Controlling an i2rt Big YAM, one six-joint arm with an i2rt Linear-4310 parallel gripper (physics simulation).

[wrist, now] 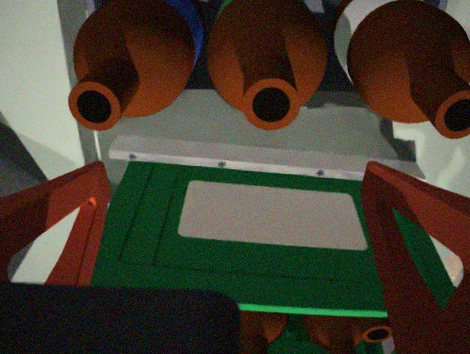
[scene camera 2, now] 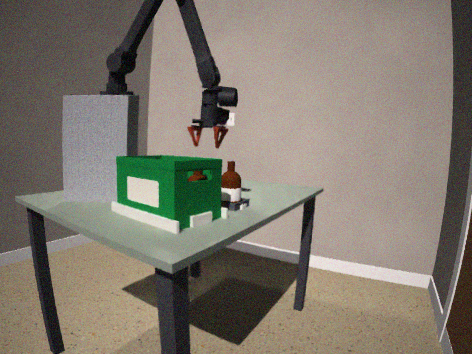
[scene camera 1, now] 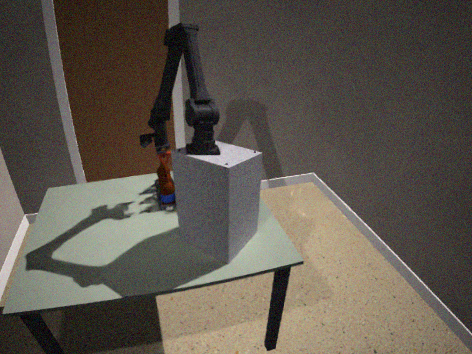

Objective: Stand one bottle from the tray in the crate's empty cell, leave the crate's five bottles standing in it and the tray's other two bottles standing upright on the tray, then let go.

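Frame: origin at the arm's base, x ahead, y right, z down, level; metres.
Seen in the pictures: gripper, fingertip midpoint: (wrist: 235,175) (scene camera 2: 206,147) (scene camera 1: 164,161); arm's base, link origin: (scene camera 2: 116,95) (scene camera 1: 202,151).
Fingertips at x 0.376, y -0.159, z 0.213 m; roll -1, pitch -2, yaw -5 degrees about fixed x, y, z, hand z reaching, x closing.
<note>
Pixels of each thing's top centre, then the offset from my fingertips to it. "*": a spot on its surface instead. Level surfaces: height alone.
- dark tray, surface spot: (scene camera 2: 243,205) * dx +0.159, dy -0.019, dz +0.193 m
- blue-banded bottle, top centre: (wrist: 94,107) (scene camera 1: 165,176) dx -0.069, dy +0.001, dz +0.045 m
- middle bottle, top centre: (wrist: 271,105) (scene camera 1: 163,168) dx +0.014, dy -0.008, dz +0.045 m
- white-labelled bottle, top centre: (wrist: 461,115) (scene camera 2: 231,161) (scene camera 1: 162,160) dx +0.105, dy -0.015, dz +0.045 m
- green crate, top centre: (scene camera 2: 167,157) dx +0.039, dy +0.217, dz +0.030 m
- green table, surface height: dz +0.205 m
Three brown bottles stand upright in a row on the dark tray (scene camera 2: 243,205): a blue-banded bottle (wrist: 135,55) (scene camera 1: 166,185), a middle bottle (wrist: 267,50) and a white-labelled bottle (wrist: 405,60) (scene camera 2: 231,181). The green crate (scene camera 2: 197,200) (wrist: 145,220) stands beside the tray. Parts of brown bottles (wrist: 265,325) (scene camera 2: 198,175) show inside it; its empty cell is hidden. My gripper (scene camera 2: 206,146) (wrist: 235,175) is open and empty, fingers pointing down, above the bottle tops, between the crate and the tray in the wrist view. In scene camera 1, its fingers (scene camera 1: 164,151) show above the blue-banded bottle.
White strips (scene camera 2: 145,218) (wrist: 265,155) run along the crate's base. A tall grey pedestal (scene camera 1: 215,205) (scene camera 2: 97,145) carries the arm and hides the crate in scene camera 1. The green table (scene camera 1: 100,235) (scene camera 2: 150,245) has its edge in front of the crate in scene camera 2.
</note>
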